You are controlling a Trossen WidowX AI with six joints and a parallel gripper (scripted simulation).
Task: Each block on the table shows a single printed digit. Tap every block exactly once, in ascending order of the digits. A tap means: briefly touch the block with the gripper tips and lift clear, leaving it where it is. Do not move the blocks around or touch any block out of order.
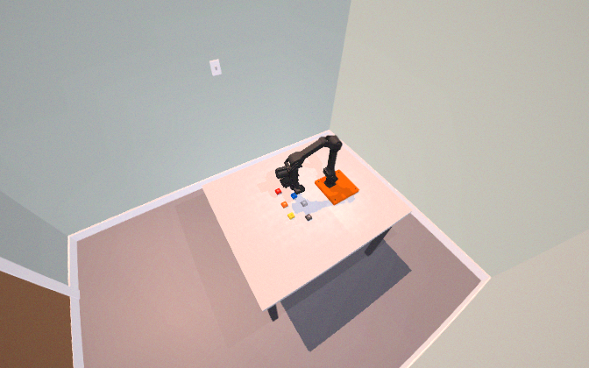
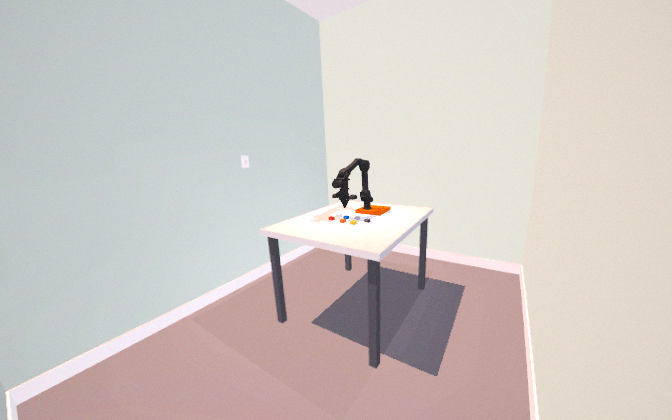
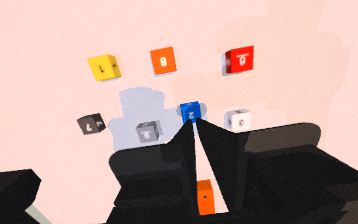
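Now: the blue block 2 cm behind my gripper tip and 8 cm below it. From my gripper tip the other things lie so: orange block: 7 cm ahead, 2 cm to the left, 8 cm below; grey block: 4 cm behind, 8 cm to the left, 8 cm below; white block: 5 cm behind, 9 cm to the right, 8 cm below.
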